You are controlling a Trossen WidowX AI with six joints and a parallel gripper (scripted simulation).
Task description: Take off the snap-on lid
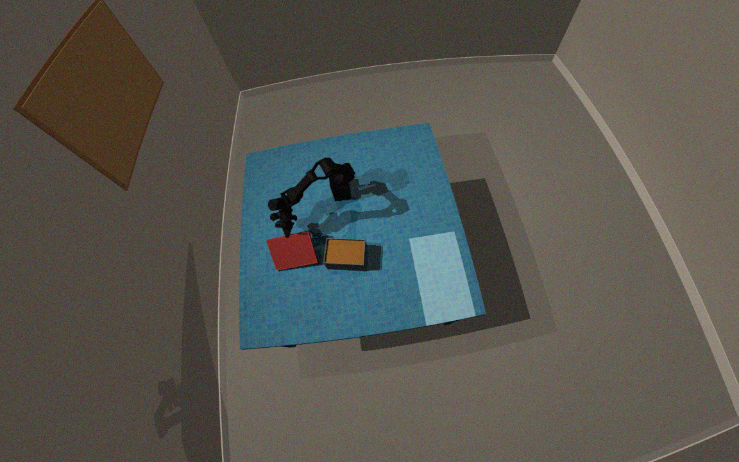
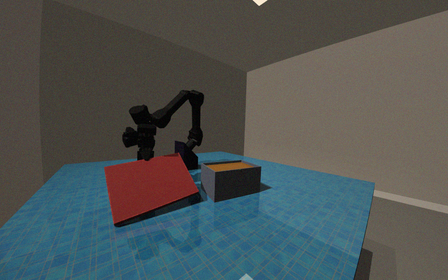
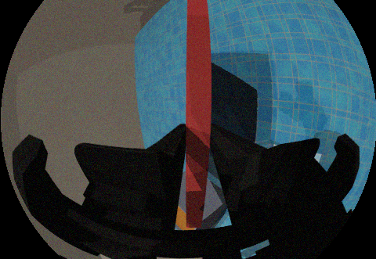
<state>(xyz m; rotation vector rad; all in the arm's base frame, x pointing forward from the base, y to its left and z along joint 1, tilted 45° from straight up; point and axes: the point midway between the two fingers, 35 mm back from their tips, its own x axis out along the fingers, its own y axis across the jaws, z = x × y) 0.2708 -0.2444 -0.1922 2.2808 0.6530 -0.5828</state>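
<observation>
Right now my gripper tip is 6 cm short of the red lid and 5 cm above it. Round my gripper tip: storage box 13 cm ahead, 29 cm to the left, 8 cm below.
</observation>
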